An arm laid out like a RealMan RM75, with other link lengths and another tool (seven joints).
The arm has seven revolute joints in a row. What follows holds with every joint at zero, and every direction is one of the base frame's.
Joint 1 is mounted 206.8 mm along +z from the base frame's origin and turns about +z.
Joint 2 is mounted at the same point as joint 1 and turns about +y.
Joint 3 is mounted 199.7 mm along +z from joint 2 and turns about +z.
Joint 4 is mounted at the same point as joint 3 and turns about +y.
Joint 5 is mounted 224.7 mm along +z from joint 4 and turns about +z.
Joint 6 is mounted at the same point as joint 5 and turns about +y.
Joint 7 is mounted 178.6 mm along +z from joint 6 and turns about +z.
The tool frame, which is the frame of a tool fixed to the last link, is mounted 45 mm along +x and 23 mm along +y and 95 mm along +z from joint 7; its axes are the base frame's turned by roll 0, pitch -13.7 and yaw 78 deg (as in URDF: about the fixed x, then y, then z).
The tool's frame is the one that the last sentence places.
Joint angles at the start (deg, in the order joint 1, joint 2, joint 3, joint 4, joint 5, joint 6, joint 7):
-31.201, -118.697, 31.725, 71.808, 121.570, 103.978, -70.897
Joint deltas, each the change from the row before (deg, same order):
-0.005, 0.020, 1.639, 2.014, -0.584, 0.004, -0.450
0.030, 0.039, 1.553, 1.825, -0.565, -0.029, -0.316
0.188, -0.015, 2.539, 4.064, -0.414, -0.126, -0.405
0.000, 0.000, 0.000, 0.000, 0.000, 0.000, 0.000
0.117, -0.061, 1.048, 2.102, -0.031, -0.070, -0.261
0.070, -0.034, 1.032, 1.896, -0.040, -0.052, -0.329
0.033, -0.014, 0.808, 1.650, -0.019, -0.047, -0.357
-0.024, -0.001, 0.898, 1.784, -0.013, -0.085, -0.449
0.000, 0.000, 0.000, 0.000, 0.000, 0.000, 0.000
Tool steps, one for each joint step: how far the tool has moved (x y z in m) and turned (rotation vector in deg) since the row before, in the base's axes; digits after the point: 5 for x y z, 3 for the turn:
0.00664, -0.00095, 0.00021, 0.150, 1.304, -1.682
0.00614, -0.00122, -0.00012, 0.142, 1.207, -1.653
0.00911, -0.00178, 0.00071, 0.864, 2.863, -2.988
0.00000, 0.00000, 0.00000, 0.000, 0.000, 0.000
0.00401, -0.00067, 0.00073, 0.578, 1.388, -1.293
0.00416, -0.00085, 0.00036, 0.438, 1.234, -1.196
0.00373, -0.00056, 0.00068, 0.444, 1.008, -0.971
0.00452, -0.00051, 0.00069, 0.492, 1.067, -1.074
0.00000, 0.00000, 0.00000, 0.000, 0.000, 0.000

